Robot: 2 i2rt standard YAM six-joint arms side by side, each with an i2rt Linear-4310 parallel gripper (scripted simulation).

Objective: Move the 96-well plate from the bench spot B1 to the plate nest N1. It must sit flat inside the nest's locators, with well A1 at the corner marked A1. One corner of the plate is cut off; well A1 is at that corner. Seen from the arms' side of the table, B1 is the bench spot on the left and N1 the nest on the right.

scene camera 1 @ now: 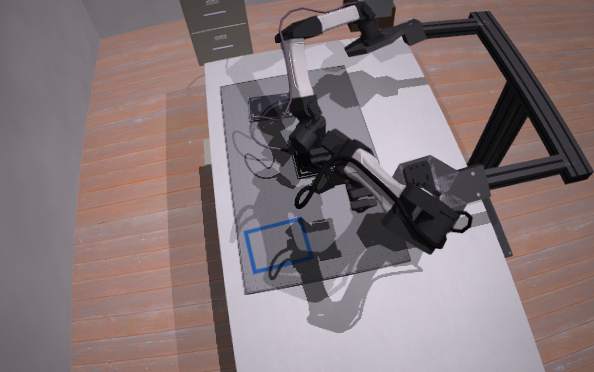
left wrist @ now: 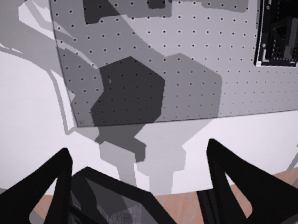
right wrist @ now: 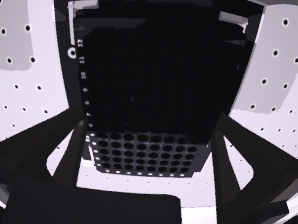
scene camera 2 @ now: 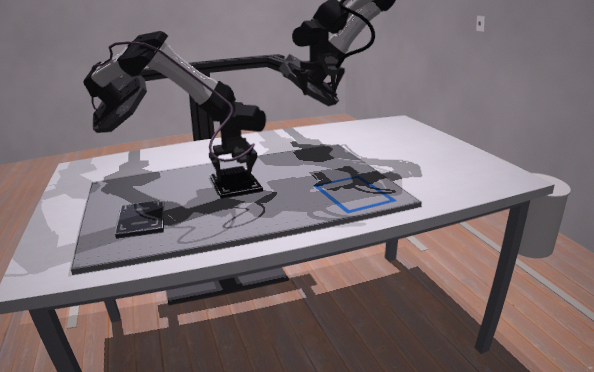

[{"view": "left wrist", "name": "my left gripper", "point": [137,151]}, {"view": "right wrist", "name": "my right gripper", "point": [151,111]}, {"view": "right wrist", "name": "black 96-well plate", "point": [131,144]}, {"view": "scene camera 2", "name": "my left gripper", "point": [319,93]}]
